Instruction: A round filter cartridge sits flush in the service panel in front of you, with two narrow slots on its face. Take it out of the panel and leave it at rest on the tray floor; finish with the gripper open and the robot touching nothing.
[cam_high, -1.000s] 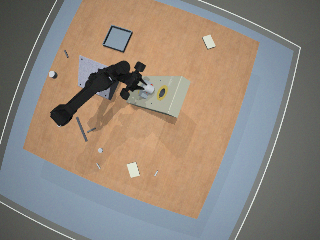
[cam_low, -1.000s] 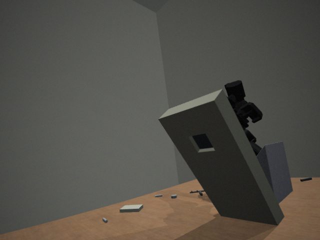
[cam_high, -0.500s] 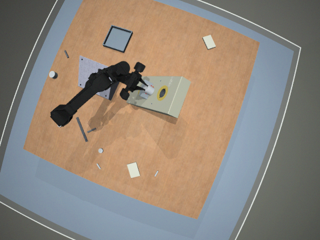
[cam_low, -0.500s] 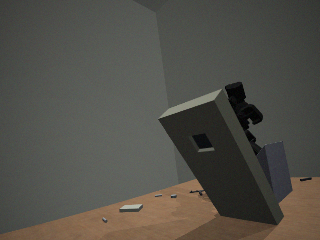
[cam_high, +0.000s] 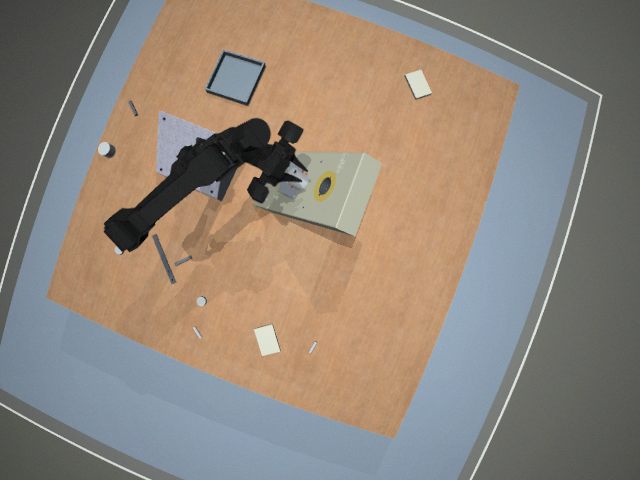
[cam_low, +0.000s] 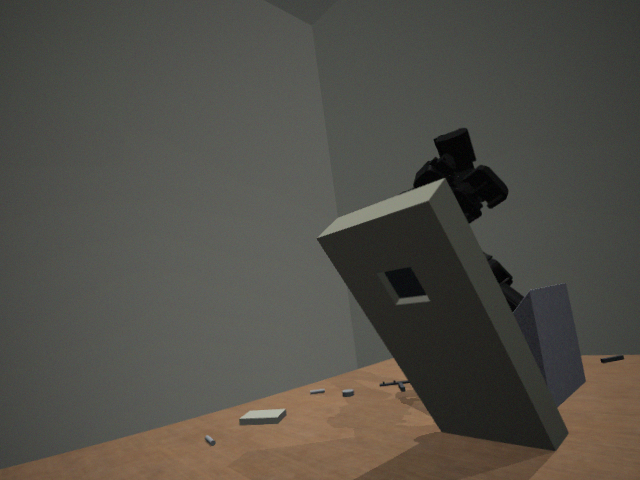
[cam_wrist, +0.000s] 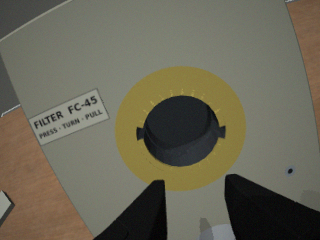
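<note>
My gripper tip is now 100 mm above the round white filter cartridge and 30 mm past it. From my gripper tip the other things lie so: grey-blue tray 350 mm behind, 310 mm below, 300 mm to the left.
</note>
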